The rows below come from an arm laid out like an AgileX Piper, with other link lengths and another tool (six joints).
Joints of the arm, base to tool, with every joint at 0 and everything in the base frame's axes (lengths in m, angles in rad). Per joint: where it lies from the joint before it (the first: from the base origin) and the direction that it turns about. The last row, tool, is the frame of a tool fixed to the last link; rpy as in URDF.
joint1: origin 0 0 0.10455 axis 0 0 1
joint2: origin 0 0 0 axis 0 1 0
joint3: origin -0.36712 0 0.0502 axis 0 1 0
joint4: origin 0.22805 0 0.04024 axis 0.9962 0 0.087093
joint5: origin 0 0 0 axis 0 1 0
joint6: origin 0.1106 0 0.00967 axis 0.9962 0 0.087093
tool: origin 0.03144 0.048 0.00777 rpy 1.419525 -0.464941 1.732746
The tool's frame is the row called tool.
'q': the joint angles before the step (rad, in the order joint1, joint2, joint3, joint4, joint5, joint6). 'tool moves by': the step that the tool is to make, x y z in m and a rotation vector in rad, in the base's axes. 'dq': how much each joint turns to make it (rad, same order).
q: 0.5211 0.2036 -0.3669 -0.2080 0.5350 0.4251
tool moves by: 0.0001 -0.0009 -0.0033 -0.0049 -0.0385 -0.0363
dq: -0.0377 -0.0191 0.0214 -0.0226 -0.0344 0.0010
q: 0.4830 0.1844 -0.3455 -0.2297 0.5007 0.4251
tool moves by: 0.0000 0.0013 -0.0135 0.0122 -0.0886 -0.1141
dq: -0.1355 -0.0566 0.0807 -0.0198 -0.1131 0.0010
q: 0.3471 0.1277 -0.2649 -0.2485 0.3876 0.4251
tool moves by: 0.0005 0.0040 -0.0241 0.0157 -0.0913 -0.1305
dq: -0.1649 -0.0752 0.1210 -0.0010 -0.1424 -0.0007
